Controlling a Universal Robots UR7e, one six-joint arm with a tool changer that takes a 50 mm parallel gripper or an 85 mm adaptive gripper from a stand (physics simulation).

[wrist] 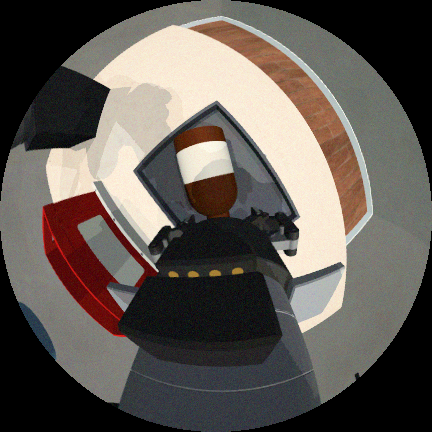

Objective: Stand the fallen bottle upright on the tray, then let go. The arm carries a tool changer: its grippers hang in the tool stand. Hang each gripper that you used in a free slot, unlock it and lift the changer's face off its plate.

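Places are measured from the arm's base along level axes (x back, y right, z up), in metres.
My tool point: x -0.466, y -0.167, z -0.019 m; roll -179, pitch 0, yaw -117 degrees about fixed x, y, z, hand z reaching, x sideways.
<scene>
Ahead of a thing's pixels: the offset from my tool point to its top centre. "spot": to the spot under its first point. Level surfaces: height alone.
The brown bottle @(dx +0.050, dy -0.013, dz -0.143 m) (205, 162) with a white label lies on its side on the dark grey tray @(spot: dx +0.119, dy +0.053, dz -0.217 m) (160, 175). Its base points to the top of the wrist view and its neck points down towards my gripper. My gripper (223, 219) is open, with its two black fingers spread apart, one to each side of the neck's end. The black gripper body hides the tip of the neck and the near part of the tray. I cannot tell how high the fingers are above the tray. The tool stand cannot be made out for certain in this view.
A red box-like thing @(spot: dx +0.168, dy +0.200, dz -0.102 m) (70, 215) with a rectangular opening stands to the left of the tray, beside a thin grey rail @(dx +0.072, dy +0.187, dz -0.192 m) (117, 217). A large black block (70, 110) is at the upper left. A brown wood-grain strip (310, 125) runs along the right edge of the pale table top @(dz -0.222 m) (200, 65).
</scene>
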